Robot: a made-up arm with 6 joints. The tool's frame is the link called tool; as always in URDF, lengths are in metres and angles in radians.
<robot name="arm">
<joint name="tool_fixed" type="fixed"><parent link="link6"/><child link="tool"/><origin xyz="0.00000 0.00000 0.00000" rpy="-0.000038 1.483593 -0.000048"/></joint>
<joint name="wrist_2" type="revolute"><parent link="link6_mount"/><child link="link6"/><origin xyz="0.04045 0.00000 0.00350" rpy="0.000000 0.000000 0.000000"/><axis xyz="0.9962 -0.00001 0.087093"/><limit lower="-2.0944" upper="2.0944"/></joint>
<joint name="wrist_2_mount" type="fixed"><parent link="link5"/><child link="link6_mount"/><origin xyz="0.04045 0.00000 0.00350" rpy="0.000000 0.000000 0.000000"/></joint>
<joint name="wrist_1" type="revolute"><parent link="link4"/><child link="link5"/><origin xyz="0.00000 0.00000 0.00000" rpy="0.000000 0.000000 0.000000"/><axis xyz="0.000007 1 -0.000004"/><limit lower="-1.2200" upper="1.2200"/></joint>
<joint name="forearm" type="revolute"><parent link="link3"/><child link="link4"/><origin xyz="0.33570 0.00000 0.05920" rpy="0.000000 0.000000 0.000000"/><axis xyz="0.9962 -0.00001 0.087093"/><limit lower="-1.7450" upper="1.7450"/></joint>
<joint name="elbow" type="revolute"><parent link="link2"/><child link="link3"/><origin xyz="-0.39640 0.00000 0.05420" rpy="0.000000 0.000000 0.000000"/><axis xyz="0.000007 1 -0.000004"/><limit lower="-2.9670" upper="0.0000"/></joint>
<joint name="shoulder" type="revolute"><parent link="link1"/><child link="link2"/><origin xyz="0.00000 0.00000 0.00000" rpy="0.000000 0.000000 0.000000"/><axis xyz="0.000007 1 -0.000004"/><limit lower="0.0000" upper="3.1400"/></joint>
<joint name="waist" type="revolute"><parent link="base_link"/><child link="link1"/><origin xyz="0.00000 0.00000 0.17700" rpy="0.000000 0.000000 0.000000"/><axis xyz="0 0 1"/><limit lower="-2.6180" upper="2.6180"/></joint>
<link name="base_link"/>
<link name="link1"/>
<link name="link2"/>
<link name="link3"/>
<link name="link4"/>
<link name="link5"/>
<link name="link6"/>
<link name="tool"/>
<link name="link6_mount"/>
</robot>
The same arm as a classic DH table. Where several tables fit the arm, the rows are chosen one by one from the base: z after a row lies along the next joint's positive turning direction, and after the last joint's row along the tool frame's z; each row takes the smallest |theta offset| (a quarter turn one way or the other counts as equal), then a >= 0, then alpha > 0; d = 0 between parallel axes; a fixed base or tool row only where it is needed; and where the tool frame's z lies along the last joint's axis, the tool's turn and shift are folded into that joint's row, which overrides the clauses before.
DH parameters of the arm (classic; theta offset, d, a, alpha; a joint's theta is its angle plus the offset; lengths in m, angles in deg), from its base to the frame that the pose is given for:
waist: 0 0.177 0 -90
shoulder: 7.79 0 -0.4001 0
elbow: 77.22 0 -0.0297 90
forearm: 0 0.3396 0 -90
wrist_1: 0 0 0.0001 90
wrist_2: 0 0.0812 0 0
Joint limits (deg, base to tool): -150..150 0..179.91 -170..0 -99.98..99.98 -69.9..69.9 -120..120

